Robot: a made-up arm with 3 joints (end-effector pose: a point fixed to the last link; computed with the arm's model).
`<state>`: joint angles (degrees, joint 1 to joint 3).
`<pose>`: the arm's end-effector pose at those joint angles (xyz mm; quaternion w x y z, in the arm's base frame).
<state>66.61 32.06 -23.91</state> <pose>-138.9 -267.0 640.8 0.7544 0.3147 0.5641 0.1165</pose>
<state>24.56 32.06 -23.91</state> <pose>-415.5 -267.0 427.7 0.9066 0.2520 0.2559 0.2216</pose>
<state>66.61 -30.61 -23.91</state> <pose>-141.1 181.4 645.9 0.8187 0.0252 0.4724 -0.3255</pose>
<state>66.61 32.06 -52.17</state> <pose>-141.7 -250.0 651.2 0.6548 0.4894 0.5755 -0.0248</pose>
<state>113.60 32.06 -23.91</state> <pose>246.3 -267.0 594.1 0.4670 0.3351 0.8181 -0.0187</pose>
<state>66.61 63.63 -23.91</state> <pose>-69.9 -424.4 481.2 0.6348 0.4303 0.5477 0.3344</pose>
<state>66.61 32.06 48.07</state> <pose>-99.9 -295.6 638.1 0.7954 -0.1887 0.3880 0.4257</pose>
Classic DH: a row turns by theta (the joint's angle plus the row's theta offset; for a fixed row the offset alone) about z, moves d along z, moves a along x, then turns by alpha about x. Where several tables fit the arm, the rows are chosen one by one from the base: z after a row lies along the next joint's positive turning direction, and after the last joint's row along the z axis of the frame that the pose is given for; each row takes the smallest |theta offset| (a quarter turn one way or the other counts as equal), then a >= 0, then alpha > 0; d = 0 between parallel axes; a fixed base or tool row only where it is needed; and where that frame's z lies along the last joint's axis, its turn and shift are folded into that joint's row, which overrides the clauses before.
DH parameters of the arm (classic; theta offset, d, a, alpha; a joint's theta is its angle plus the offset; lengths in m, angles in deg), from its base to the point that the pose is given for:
base (fixed): 0 0.1744 0 -90
joint 1: 0 -0.0382 -0.1178 90
joint 2: 90 0.0983 0.0071 -90
joint 3: 0 0.4311 -0.0229 90
tool (fixed): -90 -0.0343 0 0

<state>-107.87 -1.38 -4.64</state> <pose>109.2 -40.8 -367.3 0.5878 0.0336 -0.8079 0.0256</pose>
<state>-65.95 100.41 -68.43</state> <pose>-87.3 -467.7 136.7 0.6792 -0.0439 0.0744 0.7289</pose>
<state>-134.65 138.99 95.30</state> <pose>-245.7 -302.3 246.3 0.5477 0.6820 0.4846 -0.0044</pose>
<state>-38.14 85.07 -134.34</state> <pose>-224.5 -463.6 132.7 0.4738 0.5562 0.4955 0.4698</pose>
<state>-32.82 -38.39 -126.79</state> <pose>-412.2 267.4 28.1 0.3227 0.8516 -0.4015 0.0973</pose>
